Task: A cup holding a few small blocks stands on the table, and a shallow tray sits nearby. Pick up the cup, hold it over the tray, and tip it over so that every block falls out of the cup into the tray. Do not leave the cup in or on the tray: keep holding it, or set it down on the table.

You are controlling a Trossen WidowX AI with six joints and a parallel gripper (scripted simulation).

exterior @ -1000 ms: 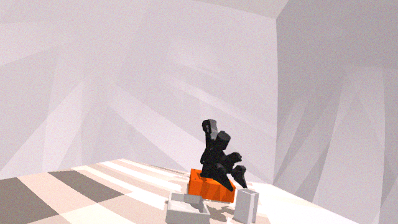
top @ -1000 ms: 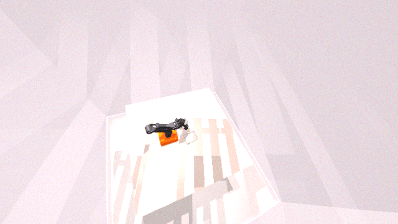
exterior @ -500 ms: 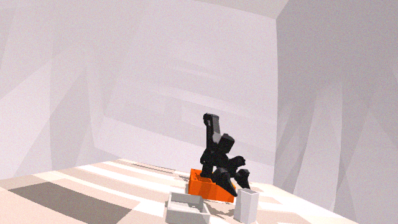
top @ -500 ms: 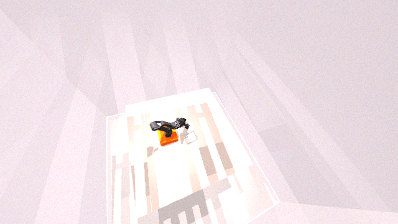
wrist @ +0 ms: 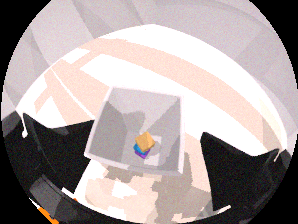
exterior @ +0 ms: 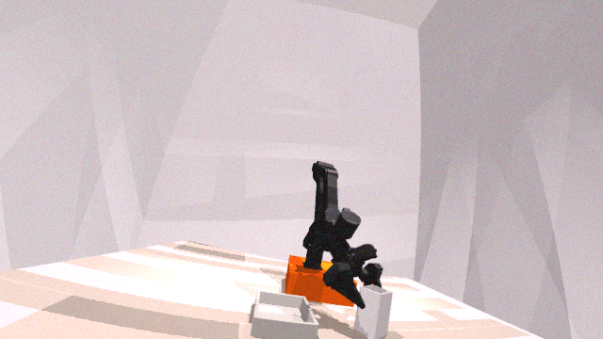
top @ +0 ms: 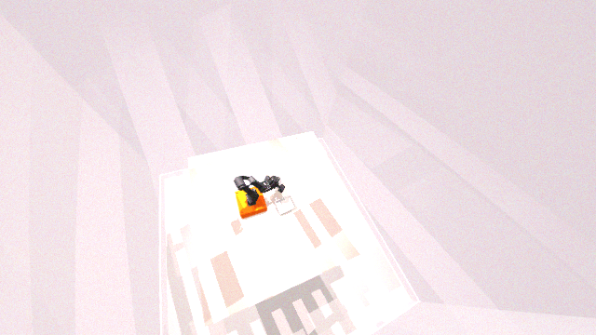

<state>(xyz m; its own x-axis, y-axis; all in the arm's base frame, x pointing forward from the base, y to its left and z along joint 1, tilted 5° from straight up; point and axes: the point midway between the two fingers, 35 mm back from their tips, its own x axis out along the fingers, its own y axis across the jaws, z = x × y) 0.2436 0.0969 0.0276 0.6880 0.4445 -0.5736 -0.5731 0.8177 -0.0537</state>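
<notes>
Now: the tan block 10 mm behind my gripper tip and 20 mm below it. The rest, counted from my gripper tip: blue block (10 mm behind, 40 mm below); purple block (20 mm behind, 50 mm below); square cup (10 mm behind, 40 mm below).
</notes>
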